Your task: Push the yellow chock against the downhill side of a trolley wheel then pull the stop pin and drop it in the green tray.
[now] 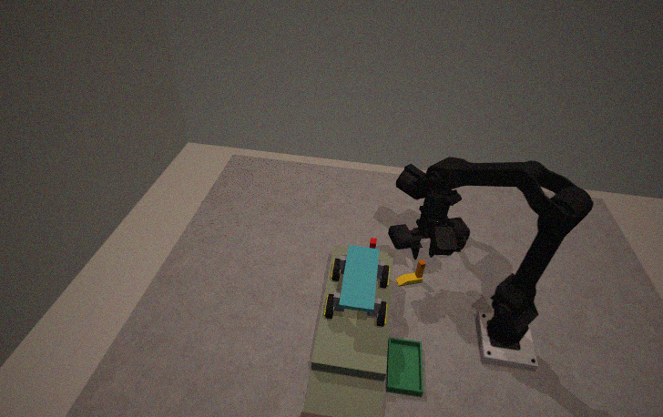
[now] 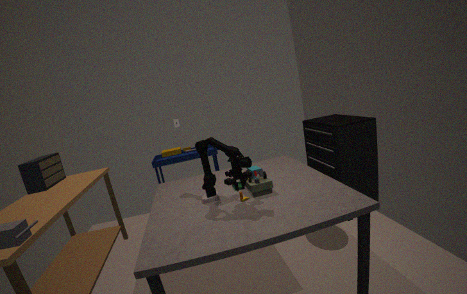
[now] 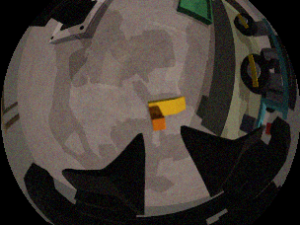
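My gripper tip is now 60 mm above the yellow chock, 20 mm short of it and 10 mm to the right of it. The rest, counted from my gripper tip: green tray (260 mm to the left, 90 mm below, 40 mm ahead); then red-headed stop pin (130 mm ahead, 50 mm above, 40 mm to the left); then trolley (150 mm to the left, 150 mm ahead, 30 mm above).
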